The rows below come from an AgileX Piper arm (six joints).
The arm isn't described. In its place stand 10 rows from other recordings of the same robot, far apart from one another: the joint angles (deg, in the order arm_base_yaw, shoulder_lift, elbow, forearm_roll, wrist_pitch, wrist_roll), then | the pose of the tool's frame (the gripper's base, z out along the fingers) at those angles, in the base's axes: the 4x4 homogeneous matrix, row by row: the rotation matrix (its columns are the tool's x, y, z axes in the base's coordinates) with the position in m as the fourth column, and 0 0 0 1 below.
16.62, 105.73, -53.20, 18.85, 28.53, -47.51 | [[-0.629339 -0.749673 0.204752 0.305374], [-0.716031 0.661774 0.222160 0.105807], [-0.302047 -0.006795 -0.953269 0.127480], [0 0 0 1]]
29.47, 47.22, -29.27, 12.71, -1.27, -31.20 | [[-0.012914 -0.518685 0.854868 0.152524], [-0.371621 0.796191 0.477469 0.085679], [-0.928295 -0.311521 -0.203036 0.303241], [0 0 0 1]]
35.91, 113.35, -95.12, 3.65, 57.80, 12.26 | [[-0.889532 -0.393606 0.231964 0.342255], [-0.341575 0.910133 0.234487 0.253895], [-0.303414 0.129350 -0.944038 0.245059], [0 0 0 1]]
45.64, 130.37, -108.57, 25.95, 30.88, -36.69 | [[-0.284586 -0.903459 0.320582 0.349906], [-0.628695 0.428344 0.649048 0.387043], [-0.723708 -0.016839 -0.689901 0.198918], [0 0 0 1]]
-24.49, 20.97, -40.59, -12.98, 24.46, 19.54 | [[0.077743 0.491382 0.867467 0.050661], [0.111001 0.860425 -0.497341 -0.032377], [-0.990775 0.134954 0.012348 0.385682], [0 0 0 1]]
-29.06, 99.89, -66.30, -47.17, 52.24, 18.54 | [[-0.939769 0.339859 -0.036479 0.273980], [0.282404 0.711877 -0.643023 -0.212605], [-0.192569 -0.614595 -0.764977 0.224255], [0 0 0 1]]
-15.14, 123.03, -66.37, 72.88, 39.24, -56.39 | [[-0.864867 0.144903 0.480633 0.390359], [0.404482 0.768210 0.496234 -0.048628], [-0.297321 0.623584 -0.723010 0.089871], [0 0 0 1]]
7.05, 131.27, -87.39, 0.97, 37.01, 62.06 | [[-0.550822 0.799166 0.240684 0.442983], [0.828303 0.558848 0.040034 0.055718], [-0.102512 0.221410 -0.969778 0.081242], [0 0 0 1]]
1.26, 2.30, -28.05, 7.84, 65.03, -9.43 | [[-0.543790 -0.183073 0.819010 -0.001811], [-0.117492 0.982912 0.141701 0.011216], [-0.830956 -0.019171 -0.556007 0.269409], [0 0 0 1]]
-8.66, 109.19, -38.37, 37.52, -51.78, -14.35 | [[-0.231357 0.631057 0.740433 0.316552], [0.205650 0.775607 -0.596777 -0.092257], [-0.950885 0.014201 -0.309219 0.129125], [0 0 0 1]]
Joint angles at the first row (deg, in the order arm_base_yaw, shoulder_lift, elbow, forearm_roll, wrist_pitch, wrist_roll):
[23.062 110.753 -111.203 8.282 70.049 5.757]
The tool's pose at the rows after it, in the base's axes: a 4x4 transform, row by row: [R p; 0 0 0 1], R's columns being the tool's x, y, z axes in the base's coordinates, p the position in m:
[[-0.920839 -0.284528 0.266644 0.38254], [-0.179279 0.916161 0.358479 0.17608], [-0.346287 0.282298 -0.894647 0.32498], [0 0 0 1]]
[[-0.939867 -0.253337 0.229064 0.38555], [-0.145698 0.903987 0.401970 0.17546], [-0.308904 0.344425 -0.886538 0.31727], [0 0 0 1]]
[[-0.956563 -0.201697 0.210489 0.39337], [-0.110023 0.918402 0.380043 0.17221], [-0.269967 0.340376 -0.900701 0.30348], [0 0 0 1]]
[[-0.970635 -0.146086 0.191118 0.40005], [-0.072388 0.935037 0.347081 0.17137], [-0.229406 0.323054 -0.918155 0.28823], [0 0 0 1]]
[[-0.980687 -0.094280 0.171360 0.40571], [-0.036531 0.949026 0.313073 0.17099], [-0.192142 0.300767 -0.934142 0.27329], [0 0 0 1]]
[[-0.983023 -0.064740 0.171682 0.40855], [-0.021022 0.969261 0.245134 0.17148], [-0.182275 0.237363 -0.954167 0.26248], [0 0 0 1]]
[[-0.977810 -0.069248 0.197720 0.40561], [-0.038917 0.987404 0.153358 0.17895], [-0.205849 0.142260 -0.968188 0.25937], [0 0 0 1]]
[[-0.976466 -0.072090 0.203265 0.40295], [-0.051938 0.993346 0.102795 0.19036], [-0.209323 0.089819 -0.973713 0.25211], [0 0 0 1]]
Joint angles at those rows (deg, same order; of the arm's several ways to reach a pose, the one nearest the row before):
[21.822 110.805 -108.360 14.391 70.087 5.426]
[20.847 111.621 -107.690 18.230 70.088 5.575]
[20.192 113.425 -107.672 17.583 70.086 7.529]
[20.067 115.368 -107.674 16.087 70.032 10.309]
[20.066 117.247 -107.675 14.500 69.999 13.058]
[20.789 118.479 -107.674 10.317 69.952 15.942]
[23.058 118.729 -107.674 3.886 69.951 19.023]
[25.212 119.675 -107.727 0.392 69.887 21.517]

